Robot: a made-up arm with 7 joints.
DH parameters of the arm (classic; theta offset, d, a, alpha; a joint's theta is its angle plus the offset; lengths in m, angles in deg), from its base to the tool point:
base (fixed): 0 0 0 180
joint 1: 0 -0.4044 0 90
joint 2: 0 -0.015 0 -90
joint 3: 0 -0.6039 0 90
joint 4: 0 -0.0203 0 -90
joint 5: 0 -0.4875 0 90
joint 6: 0 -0.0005 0 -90
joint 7: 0 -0.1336 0 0
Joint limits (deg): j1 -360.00..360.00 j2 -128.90..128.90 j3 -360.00..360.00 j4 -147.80..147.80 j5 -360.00..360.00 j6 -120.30..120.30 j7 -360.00..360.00
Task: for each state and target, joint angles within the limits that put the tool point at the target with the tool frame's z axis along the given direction. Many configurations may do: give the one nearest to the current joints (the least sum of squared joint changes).
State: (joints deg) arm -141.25 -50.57 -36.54 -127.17 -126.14 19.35 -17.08
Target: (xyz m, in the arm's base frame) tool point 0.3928 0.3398 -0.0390 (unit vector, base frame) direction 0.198 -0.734 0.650
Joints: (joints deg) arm -172.44 -92.15 -36.71 -115.17 -133.80 -13.43 -17.08
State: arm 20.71 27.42 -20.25 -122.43 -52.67 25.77 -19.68
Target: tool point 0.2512 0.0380 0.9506 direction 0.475 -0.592 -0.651
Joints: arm -1.74 83.70 -2.08 -119.84 -89.65 39.13 -19.68
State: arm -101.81 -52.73 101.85 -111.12 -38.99 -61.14 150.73
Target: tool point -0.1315 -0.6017 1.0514 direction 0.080 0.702 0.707
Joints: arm -132.38 -24.40 97.61 -66.76 -53.06 -77.32 150.73
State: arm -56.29 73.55 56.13 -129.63 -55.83 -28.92 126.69
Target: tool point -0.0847 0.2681 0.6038 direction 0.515 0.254 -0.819
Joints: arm -45.07 95.49 69.95 -147.49 -93.02 -40.86 126.69
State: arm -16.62 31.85 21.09 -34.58 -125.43 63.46 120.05
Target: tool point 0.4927 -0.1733 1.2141 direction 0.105 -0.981 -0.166
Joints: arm 28.55 59.70 1.47 -51.58 -126.48 84.19 120.05
